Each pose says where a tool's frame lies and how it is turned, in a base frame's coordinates. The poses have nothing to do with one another.
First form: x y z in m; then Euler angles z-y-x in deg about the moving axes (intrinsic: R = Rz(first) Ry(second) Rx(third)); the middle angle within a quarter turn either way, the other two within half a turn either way.
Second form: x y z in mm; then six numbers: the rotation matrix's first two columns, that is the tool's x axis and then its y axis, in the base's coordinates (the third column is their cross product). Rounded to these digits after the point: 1 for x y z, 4 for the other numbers.
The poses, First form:
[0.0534, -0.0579, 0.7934, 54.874, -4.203, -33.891]
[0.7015, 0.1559, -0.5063, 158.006, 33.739, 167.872]
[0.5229, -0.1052, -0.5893, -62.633, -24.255, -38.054]
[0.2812, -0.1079, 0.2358, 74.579, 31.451, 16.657]
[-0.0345, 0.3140, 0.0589, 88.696, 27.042, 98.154]
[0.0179, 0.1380, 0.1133, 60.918, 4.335, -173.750]
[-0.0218, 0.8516, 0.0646, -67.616, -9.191, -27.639]
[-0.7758, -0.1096, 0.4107, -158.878, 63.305, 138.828]
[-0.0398, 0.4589, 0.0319, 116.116, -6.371, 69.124]
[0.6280, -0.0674, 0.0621, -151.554, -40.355, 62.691]
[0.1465, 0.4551, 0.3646, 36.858, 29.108, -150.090]
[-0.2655, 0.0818, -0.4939, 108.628, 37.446, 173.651]
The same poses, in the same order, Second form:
[53.4, -57.9, 793.4, 0.5738, 0.8157, 0.0733, -0.6554, 0.5110, -0.5561]
[701.5, 155.9, -506.3, -0.7711, 0.3114, -0.5554, 0.2580, 0.9502, 0.1747]
[522.9, -105.2, -589.3, 0.4191, -0.8097, 0.4108, 0.8157, 0.1371, -0.5620]
[281.2, -107.9, 235.8, 0.2268, 0.8224, -0.5218, -0.8838, 0.3989, 0.2445]
[-34.5, 314.0, 58.9, 0.0203, 0.8904, -0.4546, 0.1520, 0.4467, 0.8817]
[17.9, 138.0, 113.3, 0.4847, 0.8714, -0.0756, 0.8647, -0.4904, -0.1086]
[-21.8, 851.6, 64.6, 0.3759, -0.9128, 0.1597, 0.8474, 0.2688, -0.4579]
[-775.8, -109.6, 410.7, -0.4191, -0.1619, -0.8934, -0.8199, 0.4902, 0.2957]
[-39.8, 458.9, 31.9, -0.4375, 0.8924, 0.1110, -0.2743, -0.2500, 0.9286]
[628.0, -67.4, 62.1, -0.6700, -0.3630, 0.6475, 0.7244, -0.1293, 0.6771]
[146.5, 455.1, 364.6, 0.6991, 0.5241, -0.4865, 0.3259, -0.8391, -0.4357]
[-265.5, 81.8, -493.9, -0.2536, 0.7523, -0.6080, 0.9203, 0.3812, 0.0878]

